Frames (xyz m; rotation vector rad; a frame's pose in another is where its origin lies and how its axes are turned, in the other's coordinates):
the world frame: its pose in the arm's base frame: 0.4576 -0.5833 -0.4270 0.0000 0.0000 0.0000
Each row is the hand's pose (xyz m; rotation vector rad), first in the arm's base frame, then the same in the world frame.
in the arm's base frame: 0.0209 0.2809 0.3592 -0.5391 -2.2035 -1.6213
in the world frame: -0.4367 0.8642 0.7862 -0.5391 -2.2035 -1.6213
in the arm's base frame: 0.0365 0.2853 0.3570 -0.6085 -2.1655 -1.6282
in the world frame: -0.4211 0.8686 0.7840 -0.6085 -2.1655 -1.6282
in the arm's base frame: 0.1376 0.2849 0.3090 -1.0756 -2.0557 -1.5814
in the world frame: -0.3200 0.8682 0.7360 -1.0756 -2.0557 -1.5814
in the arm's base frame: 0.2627 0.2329 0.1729 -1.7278 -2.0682 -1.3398
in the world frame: -0.1949 0.8162 0.5999 -1.7278 -2.0682 -1.3398
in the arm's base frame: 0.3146 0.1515 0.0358 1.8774 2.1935 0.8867
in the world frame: -0.1430 0.7348 0.4628 1.8774 2.1935 0.8867
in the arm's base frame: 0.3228 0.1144 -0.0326 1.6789 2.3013 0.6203
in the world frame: -0.1348 0.6977 0.3944 1.6789 2.3013 0.6203
